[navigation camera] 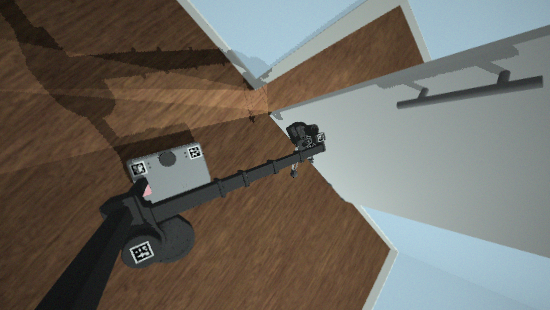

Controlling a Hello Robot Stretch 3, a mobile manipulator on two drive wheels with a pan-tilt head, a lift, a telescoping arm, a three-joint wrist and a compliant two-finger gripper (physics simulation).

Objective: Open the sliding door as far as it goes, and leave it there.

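Seen in the pictures: gripper, fingertip midpoint: (302, 169); robot's base, origin of the base link: (167, 158).
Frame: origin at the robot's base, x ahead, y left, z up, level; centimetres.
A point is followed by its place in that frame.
The sliding door (425, 165) @[x -29.7, y -93.6, z 84.7 cm] is a large light grey panel at the right of the view. It stands partly open: a gap with wooden floor behind it shows between the door's edge and the wall. A dark bar handle (470, 93) @[x 0.4, y -67.6, z 108.0 cm] is on the door's face, near that edge. My gripper (303, 167) @[x -23.8, y -59.7, z 40.2 cm] is at the end of the extended arm, in front of the door's lower part. Its fingers look apart, with nothing seen between them, and it is away from the handle. How close the wrist is to the door cannot be told.
My base (172, 172) @[x -6.6, y 0.0, z 16.0 cm] stands on the wooden floor (250, 250) @[x -77.5, y -29.2, z 0.1 cm], left of the door. Blue walls (300, 30) @[x 38.1, y -60.5, z 60.3 cm] with pale skirting border the doorway at the top. Another blue wall (450, 245) @[x -113.5, y -151.7, z 72.0 cm] with pale skirting is at the lower right. Shadows of the robot fall at the upper left.
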